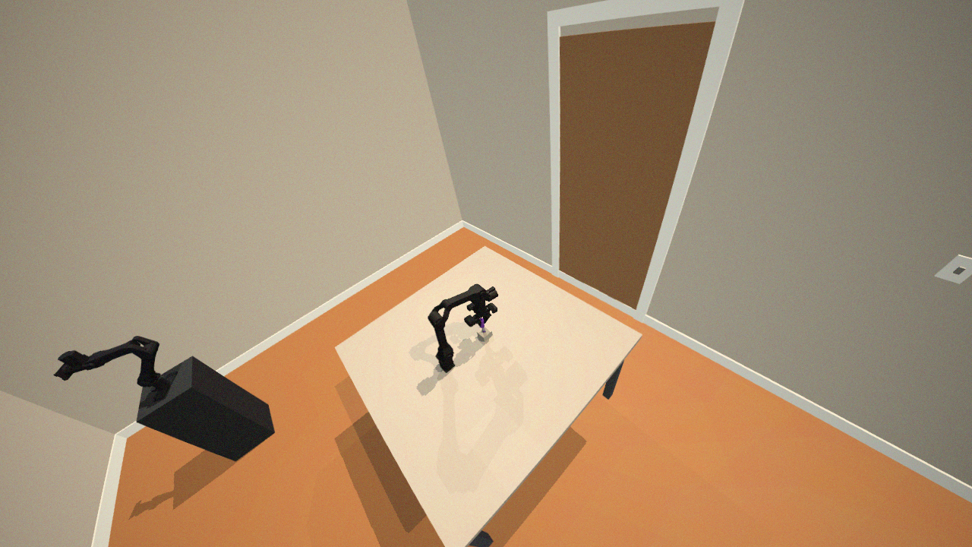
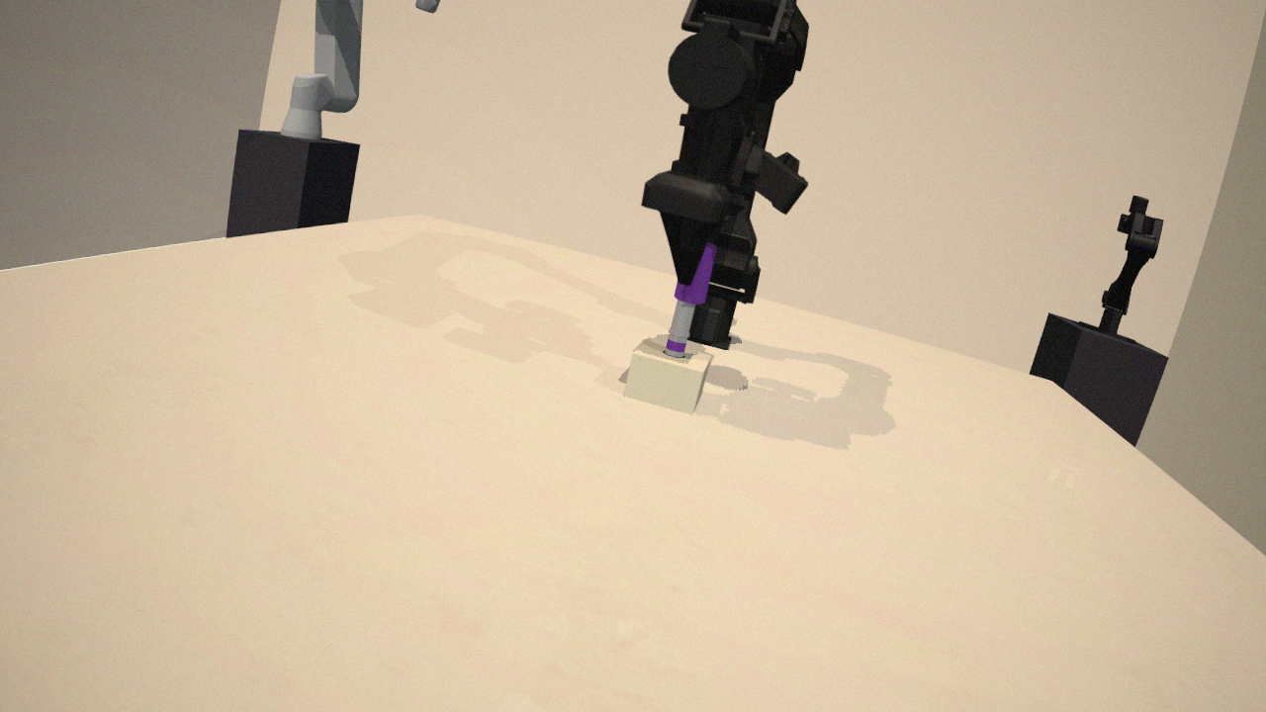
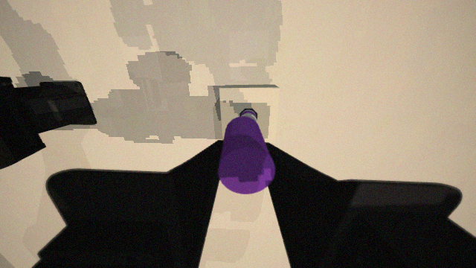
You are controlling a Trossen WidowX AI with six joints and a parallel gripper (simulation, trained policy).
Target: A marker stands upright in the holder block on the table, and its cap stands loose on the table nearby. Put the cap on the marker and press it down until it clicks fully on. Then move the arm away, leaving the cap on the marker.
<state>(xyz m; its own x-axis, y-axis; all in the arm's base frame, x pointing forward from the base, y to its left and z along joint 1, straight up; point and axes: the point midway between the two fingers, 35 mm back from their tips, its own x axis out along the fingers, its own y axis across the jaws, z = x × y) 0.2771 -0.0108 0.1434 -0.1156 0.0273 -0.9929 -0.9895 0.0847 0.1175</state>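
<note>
Right now the purple cap is 10 mm above my gripper tip. From my gripper tip the other things lie so: pale holder block (90 mm below).
</note>
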